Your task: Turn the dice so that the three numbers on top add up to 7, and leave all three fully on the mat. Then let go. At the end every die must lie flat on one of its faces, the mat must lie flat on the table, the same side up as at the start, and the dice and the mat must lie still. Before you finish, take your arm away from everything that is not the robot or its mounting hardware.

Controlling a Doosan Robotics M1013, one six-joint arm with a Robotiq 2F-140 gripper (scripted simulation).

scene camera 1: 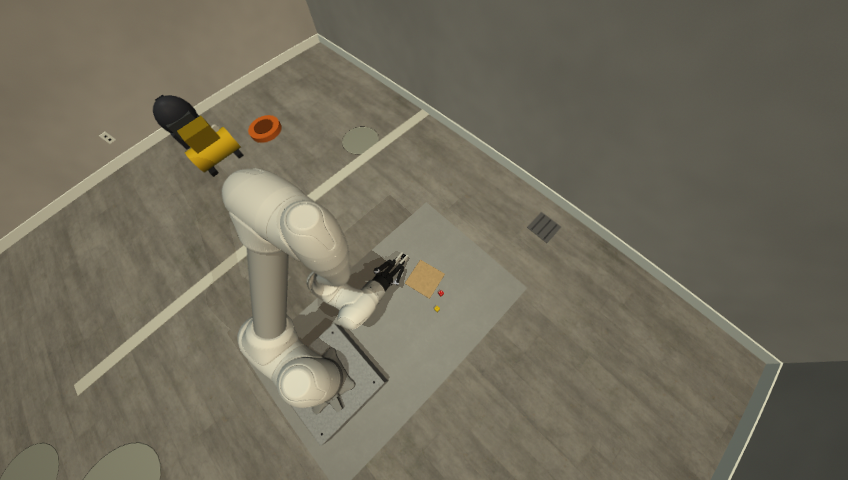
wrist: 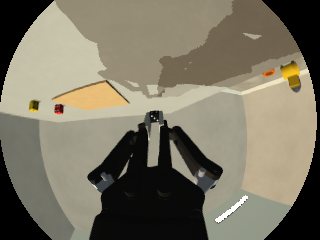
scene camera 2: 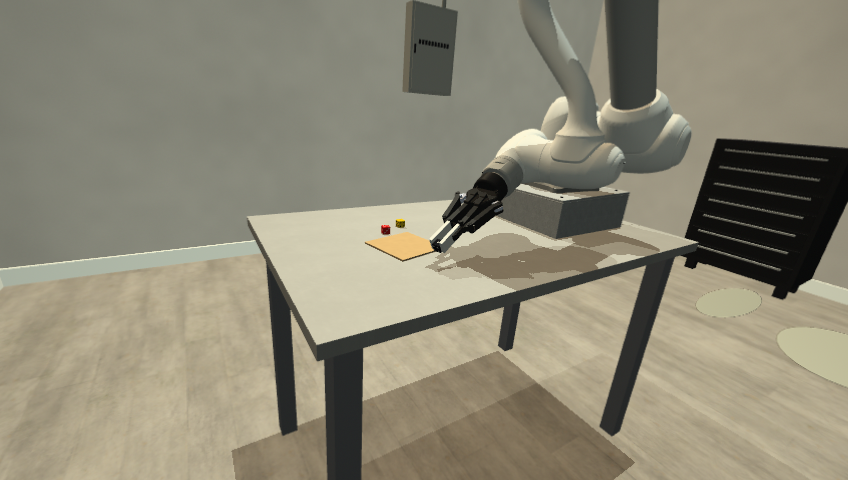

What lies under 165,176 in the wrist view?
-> My gripper.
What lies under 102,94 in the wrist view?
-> A tan mat.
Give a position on a tan mat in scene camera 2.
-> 404,246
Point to a tan mat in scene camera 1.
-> At 424,278
